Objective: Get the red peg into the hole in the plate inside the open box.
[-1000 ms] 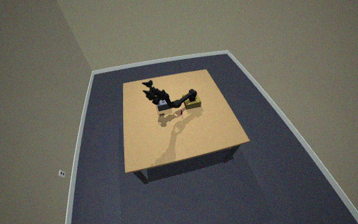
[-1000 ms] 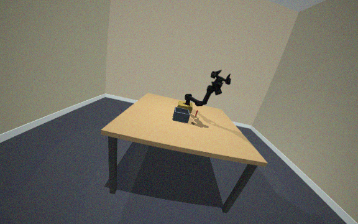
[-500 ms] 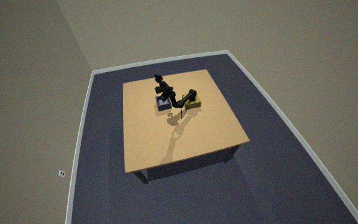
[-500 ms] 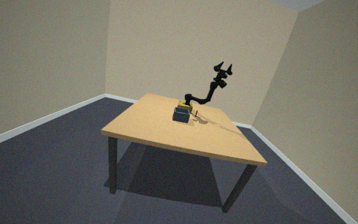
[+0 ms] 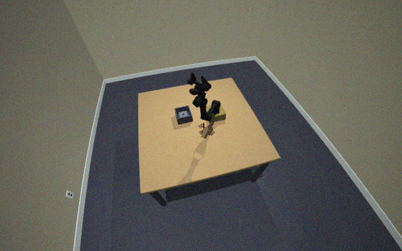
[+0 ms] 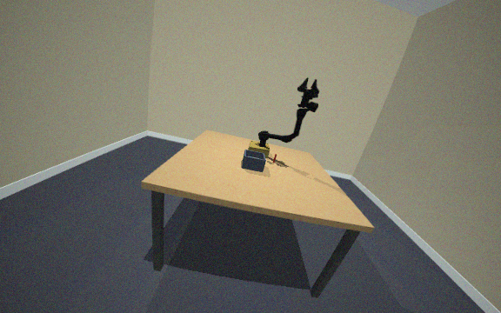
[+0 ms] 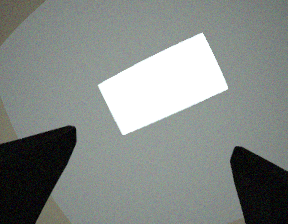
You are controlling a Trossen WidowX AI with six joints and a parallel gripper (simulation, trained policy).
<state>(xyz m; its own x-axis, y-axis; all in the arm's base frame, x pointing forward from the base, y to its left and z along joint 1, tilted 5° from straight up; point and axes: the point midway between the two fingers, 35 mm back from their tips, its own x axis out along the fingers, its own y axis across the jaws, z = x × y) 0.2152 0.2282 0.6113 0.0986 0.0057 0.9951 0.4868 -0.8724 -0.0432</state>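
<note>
Now: the red peg 8 cm behind my gripper tip, 8 cm to the right of it and 69 cm below it. The rest, counted from my gripper tip: dark box (8 cm ahead, 29 cm to the right, 70 cm below); then light plate (8 cm ahead, 29 cm to the right, 68 cm below).
</note>
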